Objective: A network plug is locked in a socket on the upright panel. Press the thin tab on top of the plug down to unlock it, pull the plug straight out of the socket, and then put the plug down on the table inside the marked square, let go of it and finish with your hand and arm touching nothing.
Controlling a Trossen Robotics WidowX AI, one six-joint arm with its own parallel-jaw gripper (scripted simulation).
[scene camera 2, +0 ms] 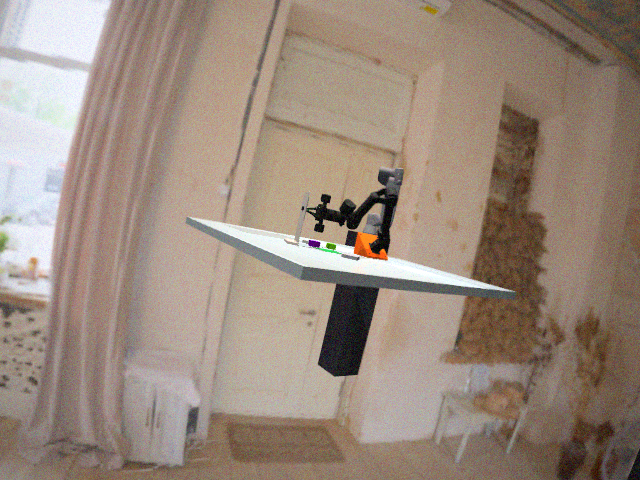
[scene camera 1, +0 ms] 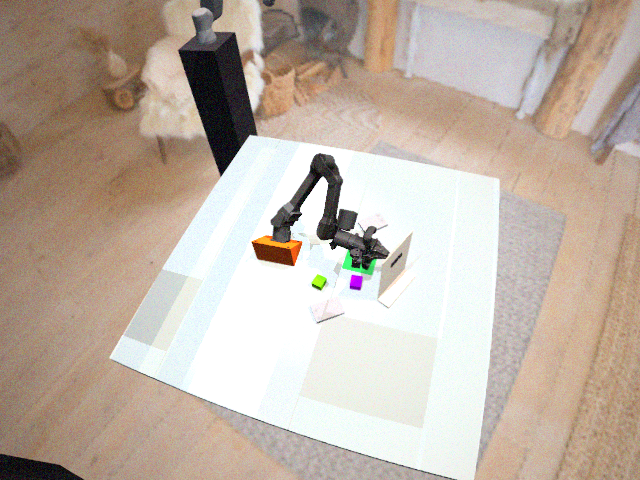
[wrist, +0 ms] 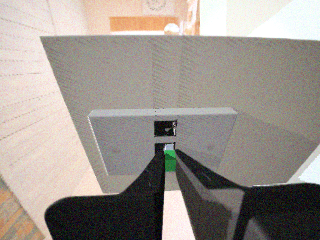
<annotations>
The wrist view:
my gripper: 168,154
upright grey panel: 236,105
</annotations>
